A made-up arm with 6 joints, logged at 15 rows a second.
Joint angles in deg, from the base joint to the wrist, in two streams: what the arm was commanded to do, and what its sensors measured. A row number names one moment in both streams.
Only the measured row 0 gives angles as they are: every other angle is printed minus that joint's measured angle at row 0.
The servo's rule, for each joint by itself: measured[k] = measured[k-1] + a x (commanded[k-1-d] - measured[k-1]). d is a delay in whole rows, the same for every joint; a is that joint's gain. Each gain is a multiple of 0.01, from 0.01 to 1. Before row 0 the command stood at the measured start. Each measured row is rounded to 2 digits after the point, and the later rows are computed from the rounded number. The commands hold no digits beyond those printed.
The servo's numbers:
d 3
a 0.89 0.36 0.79 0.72 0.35 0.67
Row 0, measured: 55.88, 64.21, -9.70, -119.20, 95.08, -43.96
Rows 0 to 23, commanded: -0.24, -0.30, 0.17, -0.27, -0.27, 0.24; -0.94, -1.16, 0.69, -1.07, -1.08, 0.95; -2.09, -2.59, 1.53, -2.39, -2.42, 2.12; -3.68, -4.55, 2.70, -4.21, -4.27, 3.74; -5.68, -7.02, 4.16, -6.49, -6.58, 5.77; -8.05, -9.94, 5.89, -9.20, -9.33, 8.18; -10.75, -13.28, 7.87, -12.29, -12.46, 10.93; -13.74, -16.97, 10.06, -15.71, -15.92, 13.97; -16.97, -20.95, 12.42, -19.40, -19.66, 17.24; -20.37, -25.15, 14.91, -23.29, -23.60, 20.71; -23.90, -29.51, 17.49, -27.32, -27.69, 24.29; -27.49, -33.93, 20.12, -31.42, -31.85, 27.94; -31.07, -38.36, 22.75, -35.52, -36.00, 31.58; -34.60, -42.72, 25.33, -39.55, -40.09, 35.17; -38.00, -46.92, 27.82, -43.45, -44.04, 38.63; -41.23, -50.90, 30.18, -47.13, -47.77, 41.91; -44.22, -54.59, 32.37, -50.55, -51.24, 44.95; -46.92, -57.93, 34.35, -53.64, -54.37, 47.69; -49.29, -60.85, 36.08, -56.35, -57.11, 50.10; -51.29, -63.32, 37.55, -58.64, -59.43, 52.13; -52.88, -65.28, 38.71, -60.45, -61.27, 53.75; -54.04, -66.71, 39.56, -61.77, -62.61, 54.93; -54.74, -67.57, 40.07, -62.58, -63.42, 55.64; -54.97, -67.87, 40.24, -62.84, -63.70, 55.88
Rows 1 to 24, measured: 0.00, 0.00, 0.00, 0.00, 0.00, 0.00; 0.00, 0.00, 0.00, 0.00, 0.00, 0.00; 0.00, 0.00, 0.00, 0.00, 0.00, 0.00; -0.21, -0.11, 0.13, -0.19, -0.09, 0.16; -0.86, -0.49, 0.57, -0.82, -0.44, 0.69; -1.95, -1.25, 1.33, -1.95, -1.13, 1.65; -3.49, -2.44, 2.41, -3.58, -2.23, 3.05; -5.44, -4.09, 3.79, -5.68, -3.75, 4.87; -7.76, -6.20, 5.45, -8.21, -5.70, 7.09; -10.42, -8.75, 7.36, -11.15, -8.07, 9.66; -13.37, -11.71, 9.49, -14.43, -10.82, 12.55; -16.57, -15.04, 11.80, -18.01, -13.91, 15.69; -19.95, -18.68, 14.26, -21.81, -17.30, 19.05; -23.47, -22.58, 16.81, -25.78, -20.94, 22.56; -27.05, -26.67, 19.42, -29.84, -24.76, 26.16; -30.63, -30.88, 22.05, -33.93, -28.69, 29.79; -34.16, -35.14, 24.64, -37.98, -32.68, 33.39; -37.58, -39.38, 27.15, -41.92, -36.66, 36.90; -40.83, -43.53, 29.54, -45.67, -40.55, 40.26; -43.85, -47.51, 31.78, -49.18, -44.29, 43.40; -46.58, -51.26, 33.81, -52.39, -47.82, 46.27; -48.99, -54.71, 35.60, -55.24, -51.07, 48.84; -51.04, -57.81, 37.14, -57.69, -54.00, 51.04; -52.68, -60.50, 38.38, -59.68, -56.54, 52.86
